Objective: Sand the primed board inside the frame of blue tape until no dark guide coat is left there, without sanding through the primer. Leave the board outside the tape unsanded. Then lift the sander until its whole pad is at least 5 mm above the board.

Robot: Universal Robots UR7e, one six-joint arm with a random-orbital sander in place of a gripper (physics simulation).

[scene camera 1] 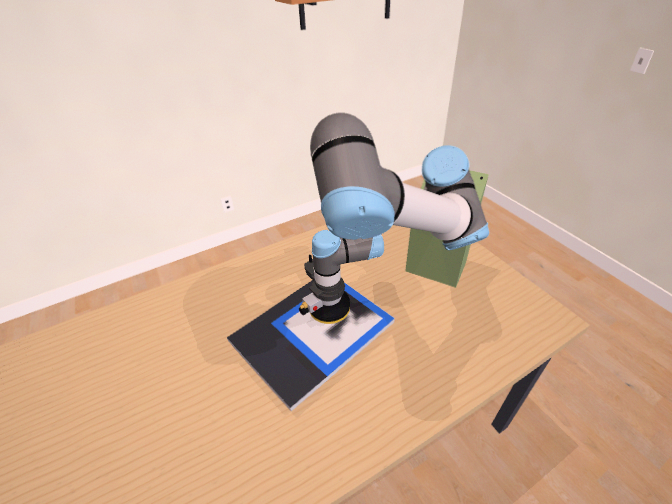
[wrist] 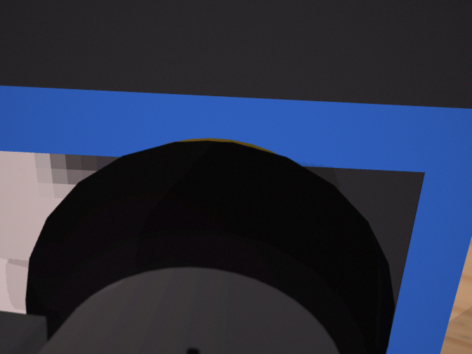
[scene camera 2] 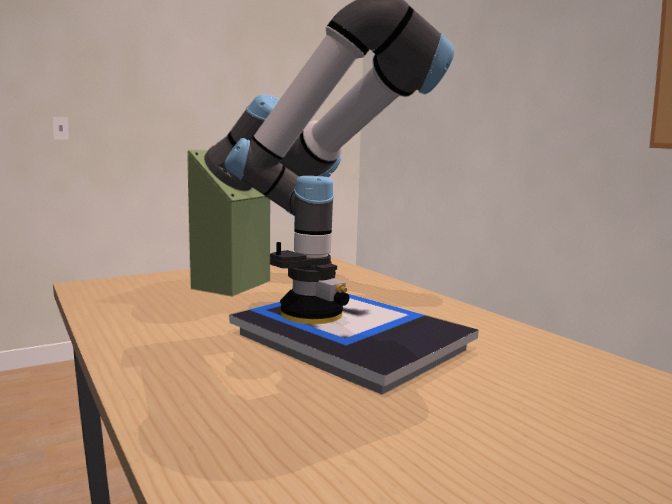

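Observation:
My sander (scene camera 1: 330,310) (scene camera 2: 311,308) (wrist: 210,210) appears to sit flat on the board (scene camera 1: 282,363) (scene camera 2: 401,347) (wrist: 225,45). In the wrist view its rim overlaps the blue tape (scene camera 1: 302,347) (scene camera 2: 381,327) (wrist: 100,122). Inside the tape, pale primer (scene camera 1: 320,345) (scene camera 2: 379,315) (wrist: 15,200) shows over a large area. Dark guide coat (scene camera 1: 336,329) (scene camera 2: 355,311) (wrist: 385,200) remains in smudges right of the pad in scene camera 1 and in a dark corner in the wrist view. A small dark patch (wrist: 85,165) lies beside the upper tape. The pad hides the surface beneath it. Outside the tape the board is dark.
The board lies on the wooden table (scene camera 1: 135,406) (scene camera 2: 515,423). The green pedestal (scene camera 1: 434,257) (scene camera 2: 210,244) carries the arm behind the board. The arm's elbow (scene camera 1: 341,157) (scene camera 2: 401,48) is raised high above the table.

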